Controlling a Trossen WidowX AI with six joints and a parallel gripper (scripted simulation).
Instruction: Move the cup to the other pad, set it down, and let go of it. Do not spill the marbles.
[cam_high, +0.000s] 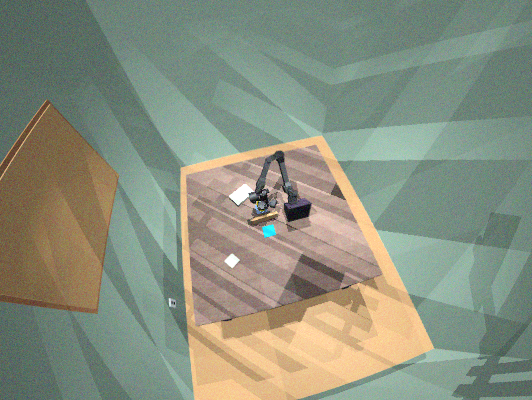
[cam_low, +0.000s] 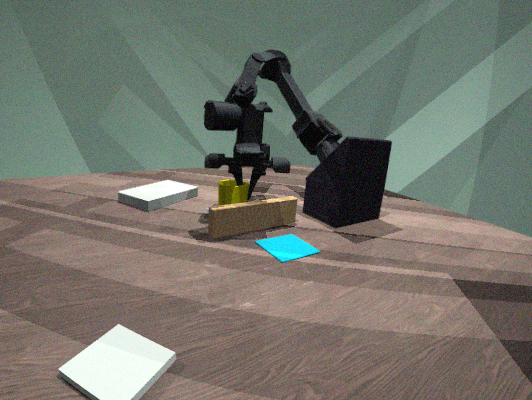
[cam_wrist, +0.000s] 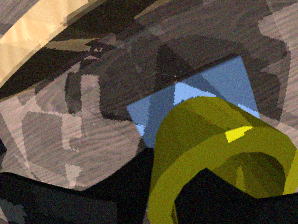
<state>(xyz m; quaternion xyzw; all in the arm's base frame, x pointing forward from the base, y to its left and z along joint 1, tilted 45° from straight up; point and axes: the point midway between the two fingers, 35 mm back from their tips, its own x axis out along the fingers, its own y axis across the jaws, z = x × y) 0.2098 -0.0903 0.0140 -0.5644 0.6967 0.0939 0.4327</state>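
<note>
My gripper tip is now 40 mm above the blue pad, 30 mm short of it and 20 mm to the left of it. From my gripper tip the other things lie so: wooden bar (90 mm to the left, 20 mm below, 20 mm ahead); then yellow cup (20 mm to the right, 20 mm ahead); then cyan pad (190 mm to the left, 40 mm below, 20 mm ahead).
</note>
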